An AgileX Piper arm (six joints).
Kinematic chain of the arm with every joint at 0, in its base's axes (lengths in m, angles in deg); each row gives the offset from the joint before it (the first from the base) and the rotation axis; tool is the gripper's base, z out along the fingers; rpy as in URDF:
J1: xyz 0 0 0.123 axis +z
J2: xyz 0 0 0 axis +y
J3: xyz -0.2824 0 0.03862 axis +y
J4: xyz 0.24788 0 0.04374 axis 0.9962 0 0.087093
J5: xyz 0 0 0 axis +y
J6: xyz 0.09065 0 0.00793 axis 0.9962 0 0.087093
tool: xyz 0 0 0 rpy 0 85.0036 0
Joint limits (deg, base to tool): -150..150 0..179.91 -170..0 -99.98..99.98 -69.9..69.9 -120..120
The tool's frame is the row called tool.
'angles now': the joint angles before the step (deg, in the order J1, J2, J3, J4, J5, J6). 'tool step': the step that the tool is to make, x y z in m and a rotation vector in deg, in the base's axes. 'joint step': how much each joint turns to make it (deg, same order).
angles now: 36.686 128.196 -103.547 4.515 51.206 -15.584
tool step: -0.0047 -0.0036 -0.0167 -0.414 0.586 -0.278
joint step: 0.005 -0.002 3.883 0.118 -3.174 0.004
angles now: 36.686 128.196 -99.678 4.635 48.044 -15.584
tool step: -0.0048 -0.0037 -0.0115 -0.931 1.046 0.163
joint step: 0.001 -0.009 2.633 0.001 -1.217 -0.265
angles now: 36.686 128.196 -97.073 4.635 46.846 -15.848
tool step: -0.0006 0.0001 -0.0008 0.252 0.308 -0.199
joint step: -0.007 0.003 0.189 0.437 -0.095 -0.009
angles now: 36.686 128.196 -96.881 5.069 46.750 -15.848
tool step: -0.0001 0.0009 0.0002 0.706 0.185 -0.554
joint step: 0.002 -0.003 0.007 0.691 -0.294 0.236
